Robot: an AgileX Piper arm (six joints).
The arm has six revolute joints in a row. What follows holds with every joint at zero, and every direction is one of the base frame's. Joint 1 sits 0.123 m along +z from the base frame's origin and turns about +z. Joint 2 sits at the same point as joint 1 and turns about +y. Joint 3 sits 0.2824 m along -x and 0.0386 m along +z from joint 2 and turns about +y. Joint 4 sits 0.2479 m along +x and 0.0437 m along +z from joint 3 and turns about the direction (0.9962, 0, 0.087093). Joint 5 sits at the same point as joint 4 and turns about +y. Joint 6 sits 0.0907 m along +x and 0.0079 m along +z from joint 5 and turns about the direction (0.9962, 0, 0.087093). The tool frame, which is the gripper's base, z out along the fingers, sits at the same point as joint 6; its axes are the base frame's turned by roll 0, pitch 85.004 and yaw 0 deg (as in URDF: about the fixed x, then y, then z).
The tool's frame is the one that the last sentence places.
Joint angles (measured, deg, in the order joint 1, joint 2, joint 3, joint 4, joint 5, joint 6), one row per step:
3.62 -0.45 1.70 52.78 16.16 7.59
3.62 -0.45 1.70 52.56 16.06 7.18
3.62 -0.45 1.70 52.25 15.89 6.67
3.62 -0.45 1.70 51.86 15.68 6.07
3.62 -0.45 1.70 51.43 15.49 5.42
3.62 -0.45 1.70 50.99 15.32 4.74
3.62 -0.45 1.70 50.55 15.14 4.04
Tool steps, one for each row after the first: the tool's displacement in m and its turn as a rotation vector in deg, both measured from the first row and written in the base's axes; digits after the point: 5 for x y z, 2 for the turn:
0.00005 -0.00018 0.00002 -0.60 -0.19 -0.05
0.00014 -0.00046 0.00007 -1.38 -0.45 -0.15
0.00025 -0.00081 0.00014 -2.32 -0.77 -0.28
0.00035 -0.00115 0.00019 -3.36 -1.09 -0.39
0.00044 -0.00146 0.00021 -4.43 -1.41 -0.48
0.00054 -0.00179 0.00025 -5.52 -1.74 -0.57

